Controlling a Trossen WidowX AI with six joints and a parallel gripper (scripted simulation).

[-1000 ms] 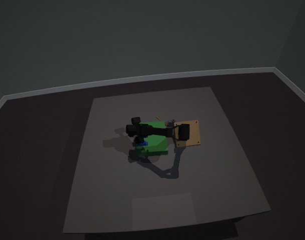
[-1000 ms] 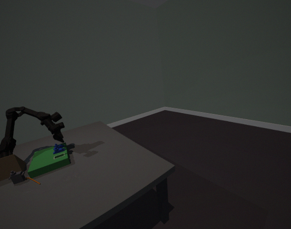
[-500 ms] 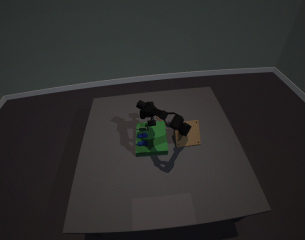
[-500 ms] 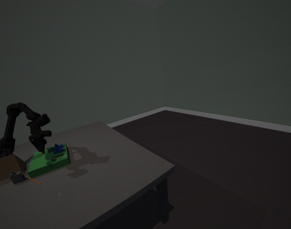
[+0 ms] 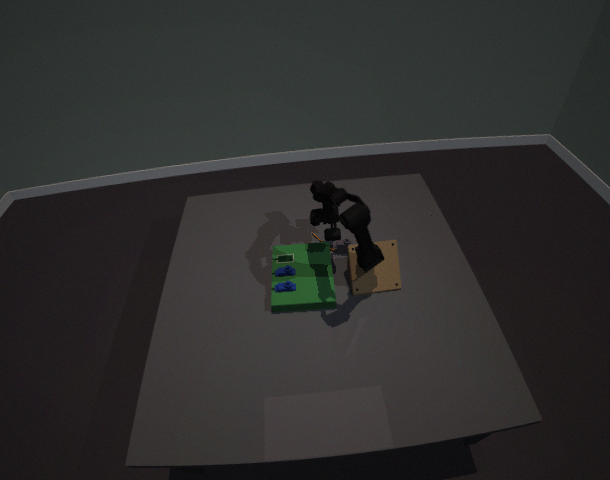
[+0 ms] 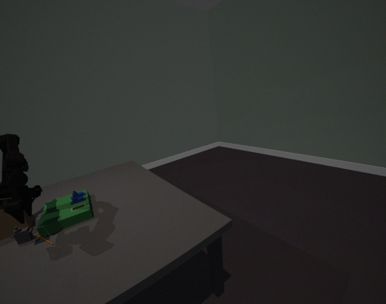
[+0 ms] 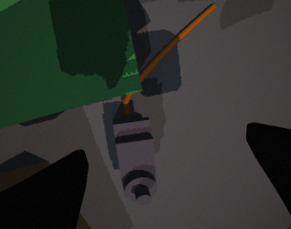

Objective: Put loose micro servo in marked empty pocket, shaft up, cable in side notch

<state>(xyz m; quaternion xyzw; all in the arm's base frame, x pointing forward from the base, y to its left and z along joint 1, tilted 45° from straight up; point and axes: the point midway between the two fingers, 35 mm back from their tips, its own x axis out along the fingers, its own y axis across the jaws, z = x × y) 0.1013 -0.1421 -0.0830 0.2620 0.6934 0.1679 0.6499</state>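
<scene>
The green deck is 140 mm to the left of my gripper tip, 110 mm ahead of it and 80 mm below it.
</scene>
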